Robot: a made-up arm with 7 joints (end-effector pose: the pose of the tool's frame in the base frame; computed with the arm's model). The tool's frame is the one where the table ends. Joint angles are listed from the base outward.
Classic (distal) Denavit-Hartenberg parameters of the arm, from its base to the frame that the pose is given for. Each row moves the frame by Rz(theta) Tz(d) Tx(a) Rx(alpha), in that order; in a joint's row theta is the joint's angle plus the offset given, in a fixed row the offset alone. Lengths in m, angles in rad.
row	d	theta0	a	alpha
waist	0.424	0	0	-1.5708
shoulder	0	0	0	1.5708
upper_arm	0.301	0	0.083	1.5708
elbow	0	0	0.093	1.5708
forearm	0.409	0	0	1.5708
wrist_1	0	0	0.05	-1.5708
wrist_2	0.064	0	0	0
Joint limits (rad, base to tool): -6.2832..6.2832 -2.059..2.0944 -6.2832..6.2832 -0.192..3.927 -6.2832..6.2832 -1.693..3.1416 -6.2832..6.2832
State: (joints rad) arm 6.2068 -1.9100 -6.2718 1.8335 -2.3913 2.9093 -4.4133
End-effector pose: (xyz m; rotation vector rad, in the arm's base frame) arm -0.6305 0.0094 0.6189 1.5660 2.1809 0.0994
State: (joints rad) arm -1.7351 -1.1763 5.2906 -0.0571 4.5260 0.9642 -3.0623
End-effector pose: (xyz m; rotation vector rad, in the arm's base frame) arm -0.1715 -0.1744 0.4095 -1.7108 -2.0724 0.7975
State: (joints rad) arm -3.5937 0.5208 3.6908 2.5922 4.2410 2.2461 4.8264
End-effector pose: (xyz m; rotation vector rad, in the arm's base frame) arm -0.1527 0.1131 1.1432 1.8909 -0.5656 -0.1785
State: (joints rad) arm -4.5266 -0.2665 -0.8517 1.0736 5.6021 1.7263 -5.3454
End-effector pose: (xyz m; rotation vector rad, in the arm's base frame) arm 0.3488 0.3205 0.6172 2.4863 0.1109 0.1638
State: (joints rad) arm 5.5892 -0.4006 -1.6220 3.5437 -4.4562 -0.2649 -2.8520
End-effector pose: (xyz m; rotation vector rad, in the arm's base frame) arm -0.1375 0.3350 1.0402 -0.6478 -0.3257 -0.2092
